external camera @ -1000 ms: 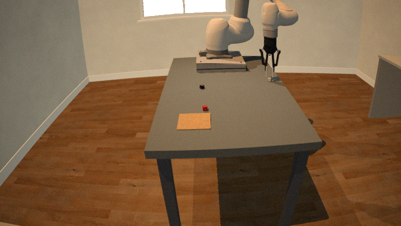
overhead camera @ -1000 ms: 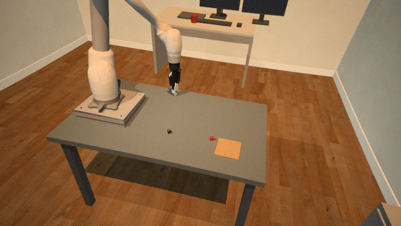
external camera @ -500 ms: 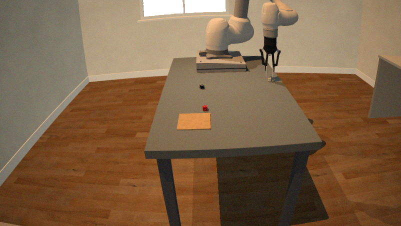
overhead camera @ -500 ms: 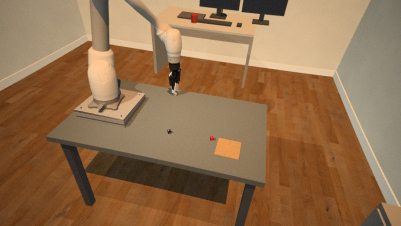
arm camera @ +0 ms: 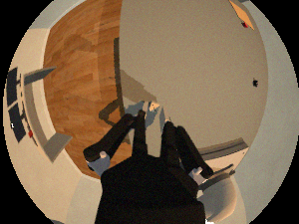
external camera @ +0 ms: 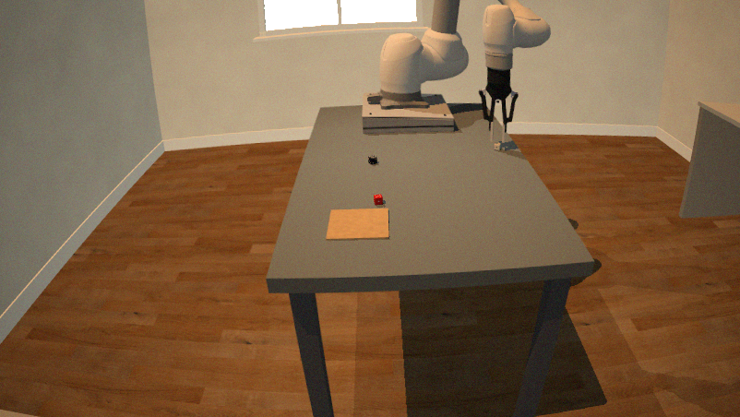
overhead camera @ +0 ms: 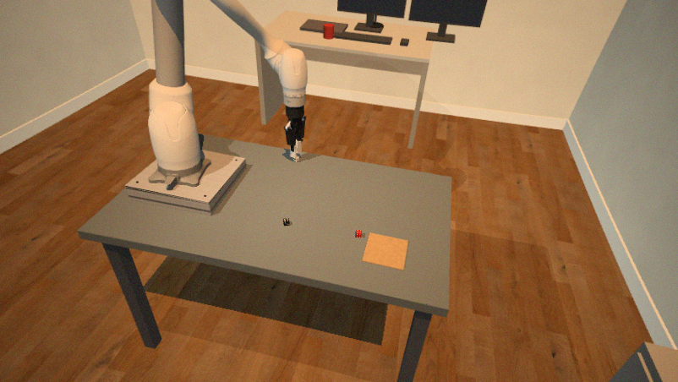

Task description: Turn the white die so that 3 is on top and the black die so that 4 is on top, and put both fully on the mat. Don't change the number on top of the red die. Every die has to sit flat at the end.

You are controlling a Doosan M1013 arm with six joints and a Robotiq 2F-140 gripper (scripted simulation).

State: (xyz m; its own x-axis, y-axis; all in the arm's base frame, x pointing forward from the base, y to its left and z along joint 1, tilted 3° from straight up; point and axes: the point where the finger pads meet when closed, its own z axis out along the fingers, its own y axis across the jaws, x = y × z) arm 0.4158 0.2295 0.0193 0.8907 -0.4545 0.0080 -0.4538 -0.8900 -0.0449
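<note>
My gripper is now 50 mm above the white die. Round my hand: orange mat: 520 mm to the right, 390 mm ahead, 60 mm below; then black die: 420 mm to the right, 50 mm below, 20 mm ahead; then red die: 450 mm to the right, 290 mm ahead, 50 mm below.
</note>
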